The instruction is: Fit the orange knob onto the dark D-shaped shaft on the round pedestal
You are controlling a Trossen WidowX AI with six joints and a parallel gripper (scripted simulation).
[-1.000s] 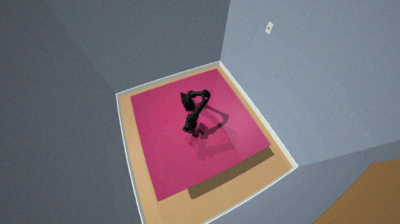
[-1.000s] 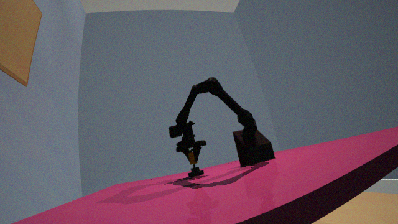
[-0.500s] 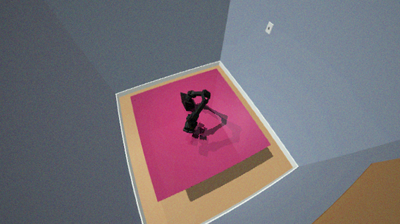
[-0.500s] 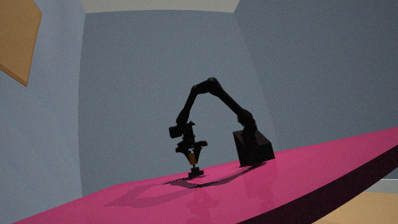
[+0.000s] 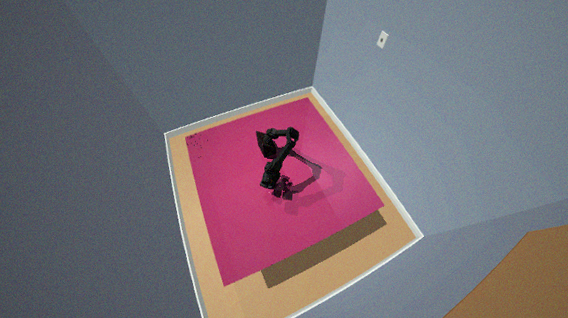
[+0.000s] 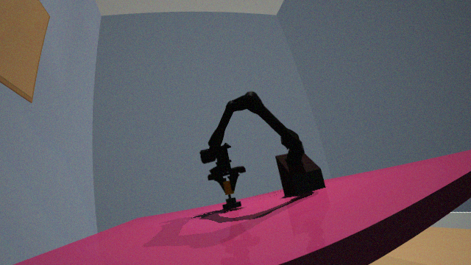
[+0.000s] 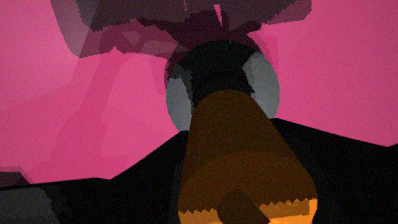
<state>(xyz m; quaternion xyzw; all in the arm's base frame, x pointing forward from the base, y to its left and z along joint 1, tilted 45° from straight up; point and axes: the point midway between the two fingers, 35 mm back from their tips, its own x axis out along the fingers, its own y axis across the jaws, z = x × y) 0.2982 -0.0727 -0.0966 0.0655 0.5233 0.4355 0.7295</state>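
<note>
Now: the orange knob 2 cm above my gripper tip. Round my gripper tip: dark shaft 4 cm below.
</note>
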